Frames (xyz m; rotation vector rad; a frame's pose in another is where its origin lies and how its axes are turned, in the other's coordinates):
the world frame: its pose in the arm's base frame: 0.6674 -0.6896 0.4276 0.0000 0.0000 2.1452
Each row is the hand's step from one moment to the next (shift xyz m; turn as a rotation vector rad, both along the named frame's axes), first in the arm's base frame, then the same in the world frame.
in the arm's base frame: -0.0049 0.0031 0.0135 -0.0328 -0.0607 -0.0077
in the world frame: 0.0053 0.0024 0.0135 -0.0331 0.0605 -0.0077
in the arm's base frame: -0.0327 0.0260 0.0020 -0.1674 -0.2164 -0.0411
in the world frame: 0.0396 0.0133 0.0020 -0.0907 0.2581 -0.0411
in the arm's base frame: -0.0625 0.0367 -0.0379 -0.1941 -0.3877 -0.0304
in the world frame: 0.0648 0.0325 -0.0379 -0.2200 0.3736 -0.0304
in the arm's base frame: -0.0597 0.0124 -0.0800 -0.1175 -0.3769 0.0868
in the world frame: 0.0428 0.0434 -0.0800 -0.2526 0.3034 0.0868
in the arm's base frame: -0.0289 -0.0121 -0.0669 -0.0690 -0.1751 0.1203
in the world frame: 0.0055 0.0308 -0.0669 -0.1095 0.1531 0.1203
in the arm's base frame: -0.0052 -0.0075 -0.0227 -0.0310 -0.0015 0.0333
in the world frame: -0.0035 0.0084 -0.0227 0.0156 0.0268 0.0333
